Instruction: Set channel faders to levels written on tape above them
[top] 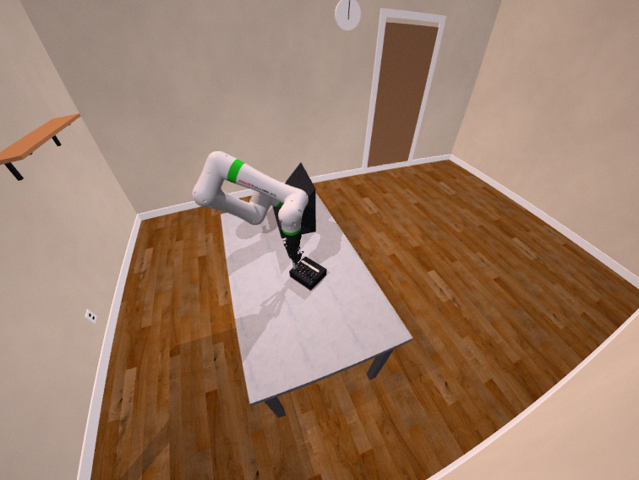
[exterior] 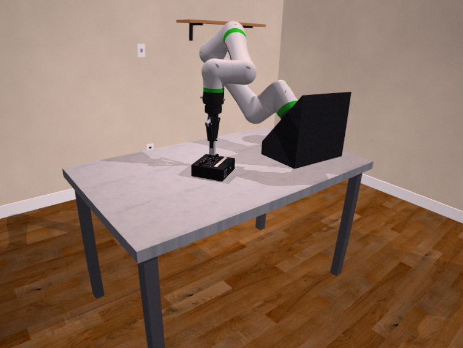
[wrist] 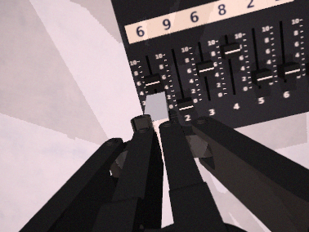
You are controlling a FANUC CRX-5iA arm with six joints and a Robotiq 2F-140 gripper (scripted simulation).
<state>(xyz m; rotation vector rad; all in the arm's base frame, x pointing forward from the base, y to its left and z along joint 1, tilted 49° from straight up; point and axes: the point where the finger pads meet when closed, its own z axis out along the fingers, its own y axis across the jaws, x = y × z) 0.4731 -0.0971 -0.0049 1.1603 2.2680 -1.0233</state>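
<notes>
The channel 1 fader cap lies 30 mm below my hand, 20 mm to the left of it and 10 mm behind it. From my hand the other things lie so: master fader cap: 110 mm ahead, 80 mm to the left, 30 mm below.
</notes>
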